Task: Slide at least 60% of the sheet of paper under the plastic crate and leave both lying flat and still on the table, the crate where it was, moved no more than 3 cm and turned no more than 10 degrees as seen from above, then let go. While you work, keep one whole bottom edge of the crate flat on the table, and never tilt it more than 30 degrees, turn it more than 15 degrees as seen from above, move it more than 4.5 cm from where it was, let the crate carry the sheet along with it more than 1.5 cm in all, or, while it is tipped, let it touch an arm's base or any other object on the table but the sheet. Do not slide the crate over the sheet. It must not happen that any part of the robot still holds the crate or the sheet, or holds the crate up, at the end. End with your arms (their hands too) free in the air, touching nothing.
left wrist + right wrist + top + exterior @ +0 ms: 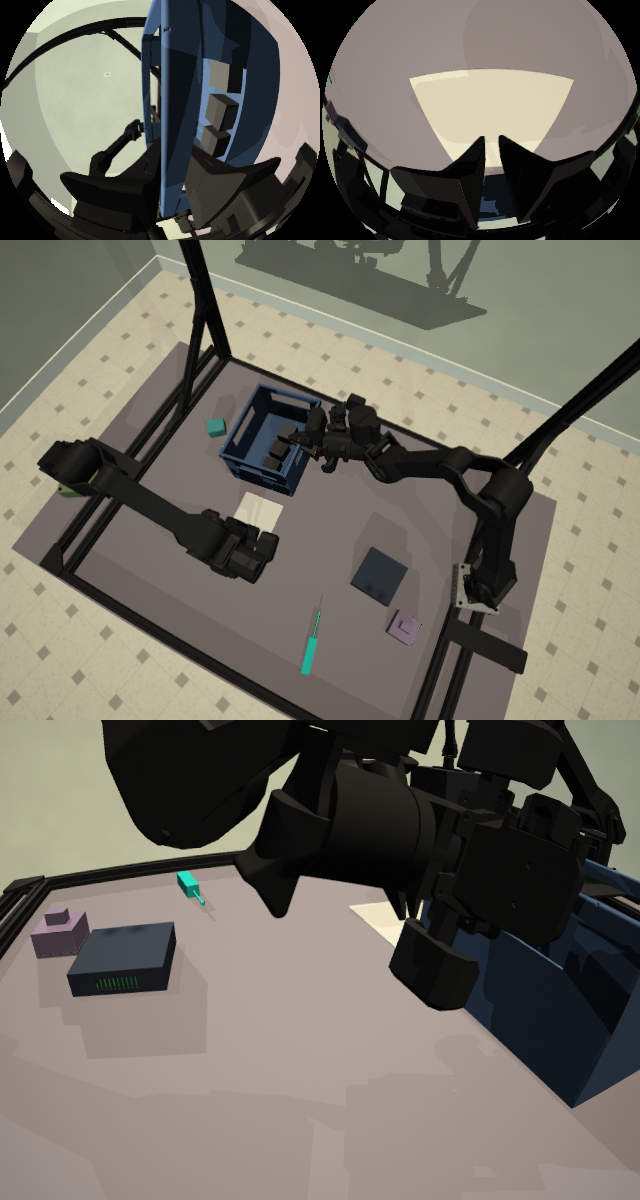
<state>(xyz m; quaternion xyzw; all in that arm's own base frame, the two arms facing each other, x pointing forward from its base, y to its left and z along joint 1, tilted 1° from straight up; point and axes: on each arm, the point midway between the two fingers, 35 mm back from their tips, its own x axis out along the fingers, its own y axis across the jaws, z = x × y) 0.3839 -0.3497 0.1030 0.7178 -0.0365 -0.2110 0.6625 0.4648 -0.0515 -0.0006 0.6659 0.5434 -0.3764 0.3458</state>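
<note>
My right hand is 30 mm past the sheet of paper and 30 mm above it. Round my right hand: blue plastic crate (230 mm behind, 40 mm above); then teal tool (220 mm to the left, 190 mm ahead, 20 mm below); then teal block (250 mm behind, 180 mm to the right, 20 mm below).
</note>
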